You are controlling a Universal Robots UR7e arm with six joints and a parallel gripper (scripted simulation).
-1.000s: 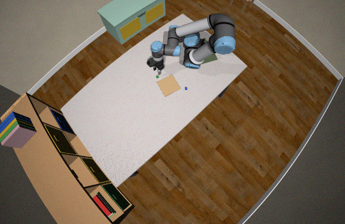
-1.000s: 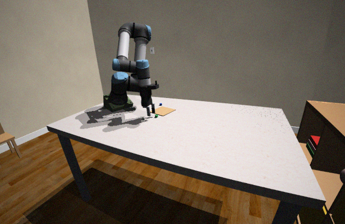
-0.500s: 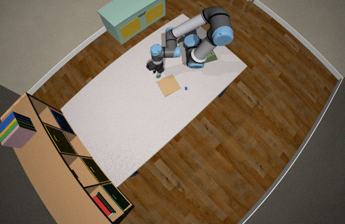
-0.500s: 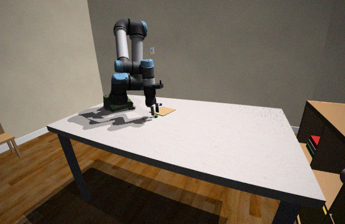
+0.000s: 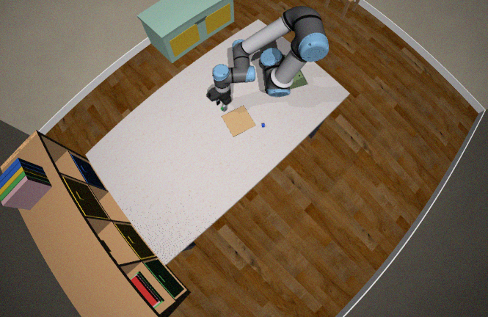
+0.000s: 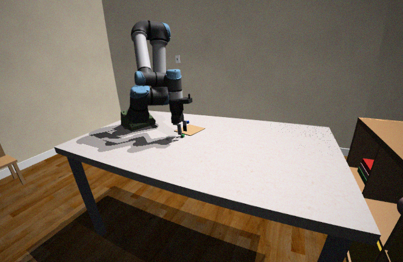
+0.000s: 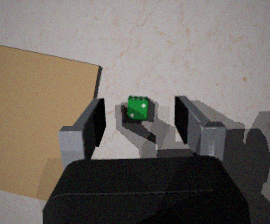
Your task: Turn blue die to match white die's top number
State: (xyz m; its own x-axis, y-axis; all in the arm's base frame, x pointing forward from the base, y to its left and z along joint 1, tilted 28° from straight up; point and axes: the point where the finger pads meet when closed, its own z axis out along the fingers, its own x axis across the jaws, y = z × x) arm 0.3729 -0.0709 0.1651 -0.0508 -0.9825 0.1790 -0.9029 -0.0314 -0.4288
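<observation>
Now: hand 4 cm above the green die. Round my hand: blue die: 24 cm to the left, 8 cm behind, 4 cm below; white die: 7 cm behind, 6 cm to the right, 4 cm below; tan mat: 12 cm to the left, 4 cm below, 1 cm behind.
</observation>
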